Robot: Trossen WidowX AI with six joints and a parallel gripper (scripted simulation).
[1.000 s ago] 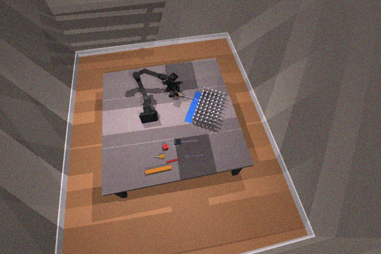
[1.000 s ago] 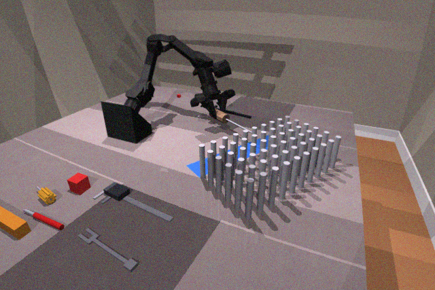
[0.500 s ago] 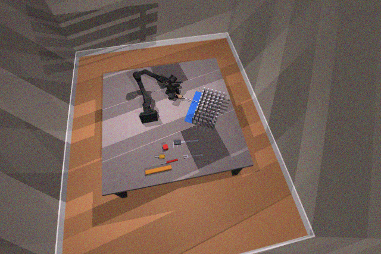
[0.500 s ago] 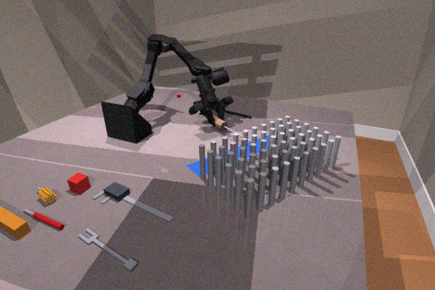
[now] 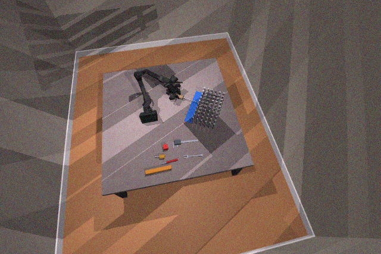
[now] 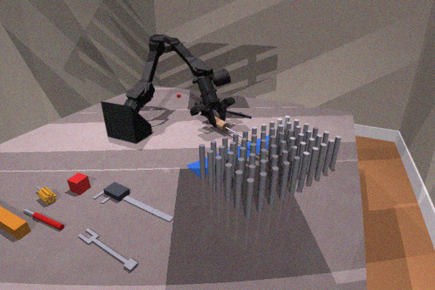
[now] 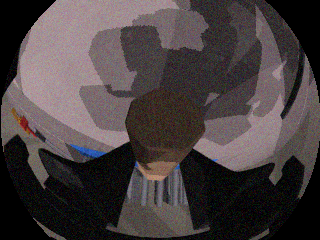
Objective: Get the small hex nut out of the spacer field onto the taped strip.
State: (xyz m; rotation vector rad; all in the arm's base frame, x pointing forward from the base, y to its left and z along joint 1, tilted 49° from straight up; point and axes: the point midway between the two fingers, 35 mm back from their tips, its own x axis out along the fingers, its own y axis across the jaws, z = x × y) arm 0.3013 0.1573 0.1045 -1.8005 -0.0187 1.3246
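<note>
Right now my gripper tip is 13 cm short of the blue taped strip, 11 cm to the left of it and 3 cm above it. Round my gripper tip: grey hook tool: 5 cm ahead, 62 cm to the right, 3 cm below; then red cube: 18 cm behind, 51 cm to the right, 1 cm below; then brown-handled tool: 9 cm ahead, 4 cm to the right.
</note>
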